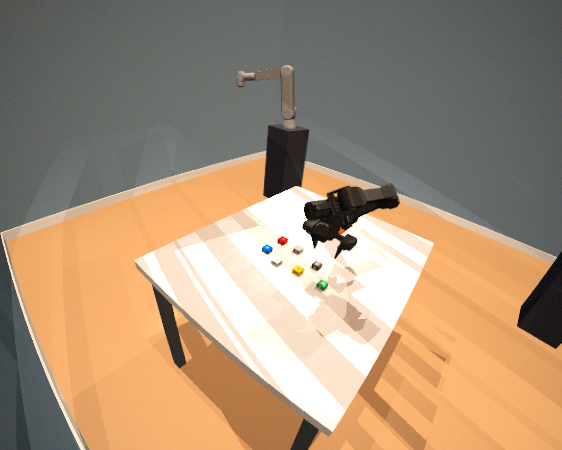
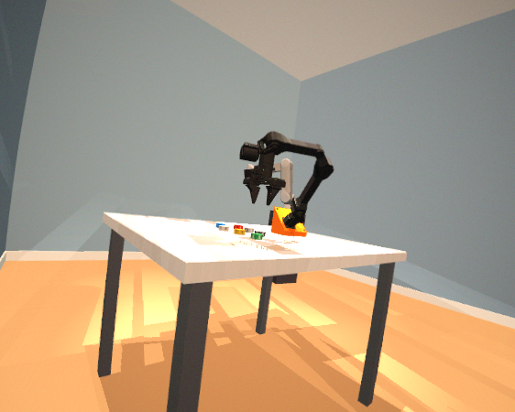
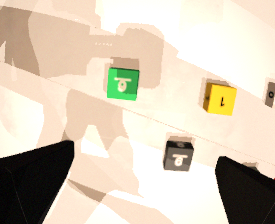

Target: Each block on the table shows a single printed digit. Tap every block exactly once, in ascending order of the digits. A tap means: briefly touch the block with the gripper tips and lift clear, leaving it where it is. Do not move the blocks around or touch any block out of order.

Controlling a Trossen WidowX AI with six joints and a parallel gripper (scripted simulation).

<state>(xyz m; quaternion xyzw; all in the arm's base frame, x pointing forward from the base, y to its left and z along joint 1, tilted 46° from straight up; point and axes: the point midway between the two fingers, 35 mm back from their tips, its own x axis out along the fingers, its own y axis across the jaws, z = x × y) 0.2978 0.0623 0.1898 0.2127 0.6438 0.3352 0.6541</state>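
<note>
Now: gripper tip 170 mm to the left of the white block, 120 mm above it and 60 mm short of it. From my gripper tip the other things lie so: dark grey block 120 mm below, 60 mm to the right, 50 mm behind; then yellow block 120 mm below, 80 mm to the right, 30 mm ahead; then green block 120 mm below, 30 mm to the left, 20 mm ahead.
</note>
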